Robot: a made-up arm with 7 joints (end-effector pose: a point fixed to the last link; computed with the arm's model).
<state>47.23 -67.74 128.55 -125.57 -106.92 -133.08 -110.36</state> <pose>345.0 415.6 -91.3 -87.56 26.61 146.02</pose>
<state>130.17 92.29 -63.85 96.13 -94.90 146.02 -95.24</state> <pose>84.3 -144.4 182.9 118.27 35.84 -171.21</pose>
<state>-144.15 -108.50 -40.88 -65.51 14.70 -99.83 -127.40</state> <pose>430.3 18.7 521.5 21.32 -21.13 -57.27</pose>
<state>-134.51 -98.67 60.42 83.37 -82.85 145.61 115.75</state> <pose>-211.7 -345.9 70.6 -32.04 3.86 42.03</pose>
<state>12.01 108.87 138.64 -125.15 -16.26 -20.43 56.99</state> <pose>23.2 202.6 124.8 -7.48 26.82 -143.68</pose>
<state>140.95 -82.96 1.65 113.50 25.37 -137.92 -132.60</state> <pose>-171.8 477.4 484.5 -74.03 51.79 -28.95</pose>
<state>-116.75 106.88 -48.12 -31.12 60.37 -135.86 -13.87</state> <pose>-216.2 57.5 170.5 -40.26 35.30 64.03</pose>
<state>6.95 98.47 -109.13 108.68 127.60 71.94 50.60</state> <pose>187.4 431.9 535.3 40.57 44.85 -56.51</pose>
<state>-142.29 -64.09 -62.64 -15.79 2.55 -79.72 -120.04</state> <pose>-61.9 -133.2 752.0 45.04 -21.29 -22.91</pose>
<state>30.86 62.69 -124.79 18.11 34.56 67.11 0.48</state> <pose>-596.7 -206.2 381.6 -102.69 8.44 -23.08</pose>
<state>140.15 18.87 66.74 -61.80 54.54 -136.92 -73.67</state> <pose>-231.2 155.9 757.0 53.21 55.32 49.20</pose>
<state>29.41 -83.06 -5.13 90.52 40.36 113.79 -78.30</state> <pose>-41.2 9.2 -203.2 167.46 15.93 69.95</pose>
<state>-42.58 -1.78 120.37 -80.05 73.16 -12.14 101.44</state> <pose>-23.1 155.6 -477.3 -11.17 57.80 -73.79</pose>
